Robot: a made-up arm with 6 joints.
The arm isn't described. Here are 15 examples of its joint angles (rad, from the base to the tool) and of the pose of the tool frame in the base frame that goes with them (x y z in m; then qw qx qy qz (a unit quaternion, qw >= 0)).
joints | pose
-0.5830 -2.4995 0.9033 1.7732 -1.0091 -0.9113 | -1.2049 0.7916 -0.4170 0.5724 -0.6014 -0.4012 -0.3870
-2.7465 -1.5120 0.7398 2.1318 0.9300 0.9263 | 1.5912 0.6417 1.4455 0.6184 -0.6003 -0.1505 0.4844
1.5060 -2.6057 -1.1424 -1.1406 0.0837 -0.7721 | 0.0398 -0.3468 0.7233 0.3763 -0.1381 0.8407 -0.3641
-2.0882 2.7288 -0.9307 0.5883 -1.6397 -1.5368 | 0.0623 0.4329 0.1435 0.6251 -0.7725 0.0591 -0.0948
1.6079 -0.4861 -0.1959 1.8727 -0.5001 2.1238 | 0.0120 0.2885 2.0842 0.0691 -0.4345 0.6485 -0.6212
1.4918 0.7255 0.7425 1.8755 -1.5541 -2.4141 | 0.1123 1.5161 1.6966 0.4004 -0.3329 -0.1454 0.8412
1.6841 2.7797 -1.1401 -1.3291 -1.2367 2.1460 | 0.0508 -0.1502 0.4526 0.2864 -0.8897 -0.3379 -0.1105
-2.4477 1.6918 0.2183 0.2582 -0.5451 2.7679 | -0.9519 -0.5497 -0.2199 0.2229 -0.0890 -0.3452 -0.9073
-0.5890 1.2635 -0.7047 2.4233 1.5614 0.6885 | 0.6491 -0.3259 0.2086 0.3949 0.6380 0.1262 -0.6489
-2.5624 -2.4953 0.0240 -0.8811 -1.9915 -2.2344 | 1.0043 0.8070 0.5228 0.8600 -0.4315 -0.1666 0.2154
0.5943 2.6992 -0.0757 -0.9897 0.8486 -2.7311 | -0.3320 -0.3191 -0.3780 0.9476 0.0663 -0.1390 0.2799
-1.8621 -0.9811 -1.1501 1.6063 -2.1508 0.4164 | -0.0086 0.0506 1.3654 0.1812 0.9829 0.0077 0.0326
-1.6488 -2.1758 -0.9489 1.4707 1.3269 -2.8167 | 0.0149 0.7637 1.0751 0.3407 -0.4367 0.2447 0.7958
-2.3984 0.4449 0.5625 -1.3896 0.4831 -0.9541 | -0.9896 -0.8540 1.6559 0.6161 -0.7182 -0.1785 -0.2699
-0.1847 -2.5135 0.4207 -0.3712 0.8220 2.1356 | -1.4980 0.1467 0.1850 0.8491 -0.2076 -0.1705 -0.4548
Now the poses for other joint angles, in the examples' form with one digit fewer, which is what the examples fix.
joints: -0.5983 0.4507 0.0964 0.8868 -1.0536 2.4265
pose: 0.963 -0.809 1.496 0.813 -0.148 -0.539 -0.162
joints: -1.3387 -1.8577 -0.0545 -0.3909 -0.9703 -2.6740
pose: -0.410 1.091 1.320 0.302 -0.399 -0.735 0.458
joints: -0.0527 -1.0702 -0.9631 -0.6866 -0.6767 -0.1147
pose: -0.075 -0.092 1.280 0.219 -0.001 -0.024 0.975
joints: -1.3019 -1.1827 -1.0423 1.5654 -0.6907 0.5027
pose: -0.093 0.156 1.440 0.131 0.503 0.833 0.187
